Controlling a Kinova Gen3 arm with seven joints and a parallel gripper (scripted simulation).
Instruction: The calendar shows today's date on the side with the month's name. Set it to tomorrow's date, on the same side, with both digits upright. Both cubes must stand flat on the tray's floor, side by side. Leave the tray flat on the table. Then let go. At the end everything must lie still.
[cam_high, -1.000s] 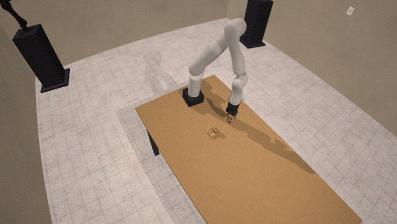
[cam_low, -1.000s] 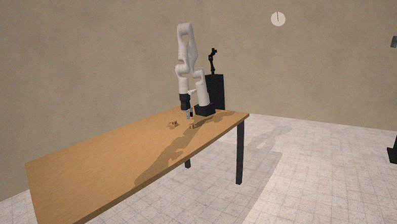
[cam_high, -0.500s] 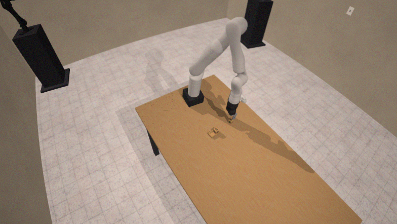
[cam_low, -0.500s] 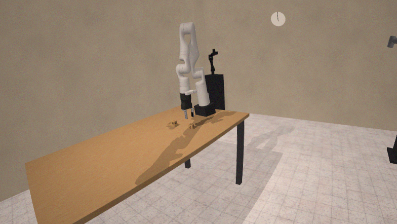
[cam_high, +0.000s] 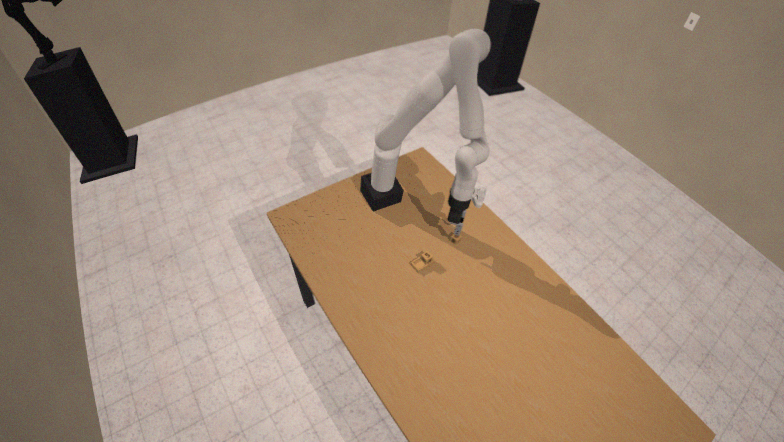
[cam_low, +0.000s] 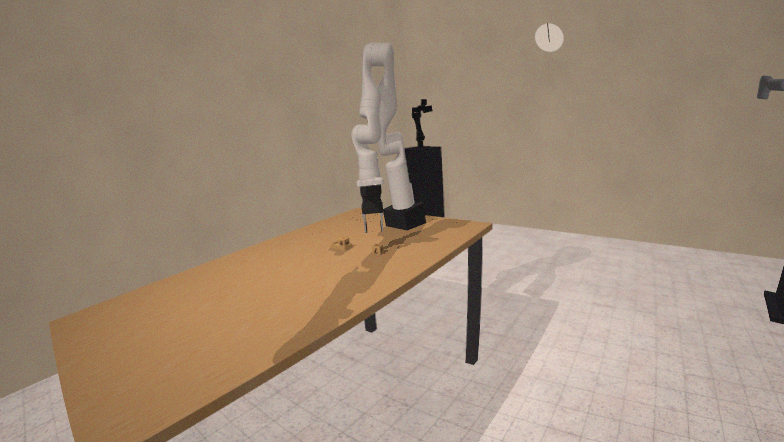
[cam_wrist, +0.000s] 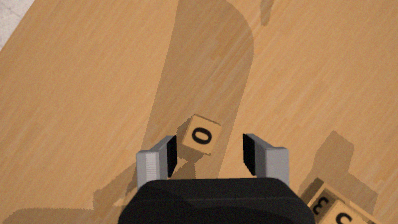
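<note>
My hand is 1 cm to the right of the wooden date cube and 9 cm above it. From my hand the other things lie so: wooden tray: 4 cm ahead, 16 cm to the right, 9 cm below.
</note>
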